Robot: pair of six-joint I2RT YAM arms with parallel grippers.
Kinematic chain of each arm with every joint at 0, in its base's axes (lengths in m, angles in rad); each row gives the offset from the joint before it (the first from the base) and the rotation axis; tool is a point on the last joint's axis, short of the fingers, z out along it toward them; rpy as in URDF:
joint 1: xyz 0 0 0.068 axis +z
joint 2: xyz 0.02 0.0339 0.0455 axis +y
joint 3: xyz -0.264 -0.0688 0 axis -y
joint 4: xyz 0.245 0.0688 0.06 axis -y
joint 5: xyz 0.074 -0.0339 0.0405 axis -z
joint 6: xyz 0.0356 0 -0.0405 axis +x
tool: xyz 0 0 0 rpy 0 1.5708 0
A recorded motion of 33 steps. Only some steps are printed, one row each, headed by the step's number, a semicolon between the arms.
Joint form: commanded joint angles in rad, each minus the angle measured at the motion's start. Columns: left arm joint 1, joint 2, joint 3, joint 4, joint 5, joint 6; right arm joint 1, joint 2, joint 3, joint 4, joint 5, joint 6.
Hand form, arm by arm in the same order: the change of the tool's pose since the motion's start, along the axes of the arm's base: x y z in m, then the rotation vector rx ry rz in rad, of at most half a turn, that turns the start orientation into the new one. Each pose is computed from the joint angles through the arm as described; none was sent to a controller.
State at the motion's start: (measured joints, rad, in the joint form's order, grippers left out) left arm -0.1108 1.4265 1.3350 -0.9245 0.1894 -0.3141; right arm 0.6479 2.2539 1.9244 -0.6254 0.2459 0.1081
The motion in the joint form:
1: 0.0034 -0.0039 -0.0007 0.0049 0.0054 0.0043; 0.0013 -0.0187 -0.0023 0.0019 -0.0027 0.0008
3: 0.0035 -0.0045 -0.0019 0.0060 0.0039 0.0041; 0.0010 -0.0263 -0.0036 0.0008 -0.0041 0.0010
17: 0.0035 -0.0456 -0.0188 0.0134 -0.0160 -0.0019; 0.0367 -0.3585 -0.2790 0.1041 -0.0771 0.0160
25: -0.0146 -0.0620 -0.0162 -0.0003 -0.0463 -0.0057; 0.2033 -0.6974 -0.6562 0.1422 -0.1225 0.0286
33: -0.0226 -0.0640 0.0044 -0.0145 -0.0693 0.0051; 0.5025 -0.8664 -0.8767 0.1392 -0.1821 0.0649
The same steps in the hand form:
1: -0.0003 0.0008 0.0011 -0.0033 -0.0086 -0.0030; -0.0020 -0.0005 0.0083 0.0133 -0.0131 0.0023
3: -0.0004 0.0009 0.0010 -0.0022 -0.0092 -0.0020; -0.0027 -0.0012 0.0115 0.0174 -0.0166 0.0026
17: -0.0090 0.0025 0.0070 0.0080 -0.0410 0.0138; -0.0639 -0.0250 0.0780 0.1696 -0.1043 0.0749
25: -0.0141 -0.0008 0.0110 0.0302 -0.0484 0.0154; -0.1727 -0.0374 0.0819 0.2106 -0.0621 0.2608
33: -0.0151 -0.0021 0.0169 0.0536 -0.0616 0.0113; -0.2810 -0.0249 0.0603 0.2247 0.0571 0.5649

